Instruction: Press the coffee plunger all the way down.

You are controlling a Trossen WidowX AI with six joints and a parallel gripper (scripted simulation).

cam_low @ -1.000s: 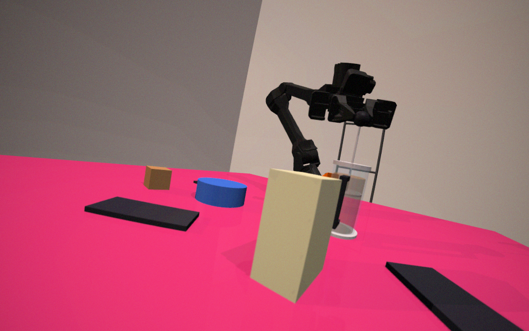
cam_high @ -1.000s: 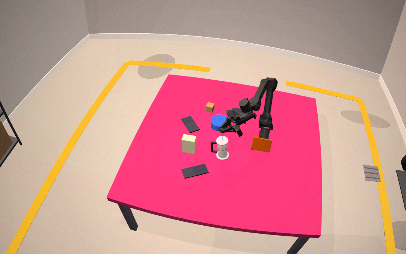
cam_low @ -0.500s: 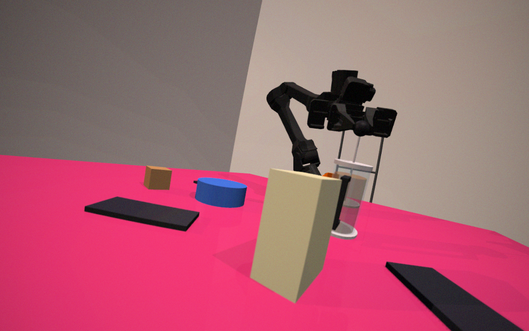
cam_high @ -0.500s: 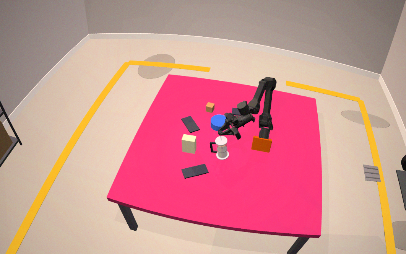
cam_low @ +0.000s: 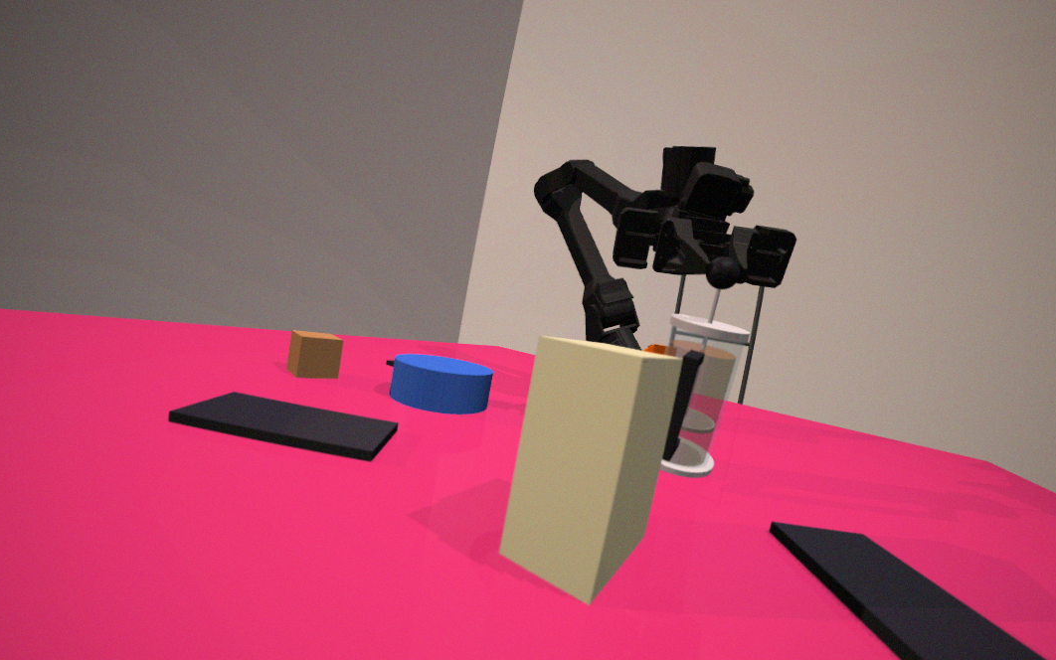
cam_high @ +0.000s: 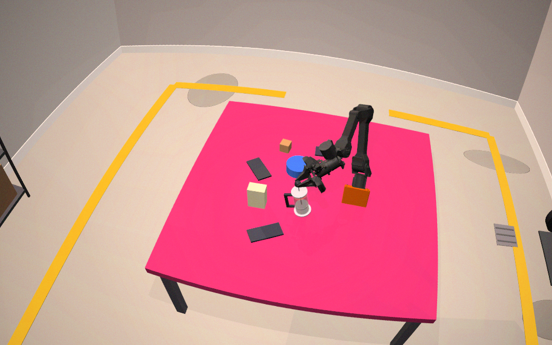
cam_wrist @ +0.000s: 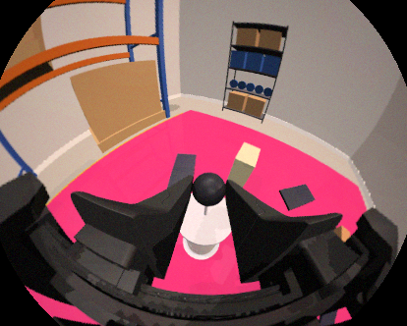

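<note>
Now: the glass coffee press 1 cm to the right of my gripper tip and 10 cm below it. From my gripper tip the other things lie so: blue disc: 4 cm ahead, 28 cm to the right, 17 cm below; then cream box: 18 cm ahead, 2 cm to the right, 14 cm below.
</note>
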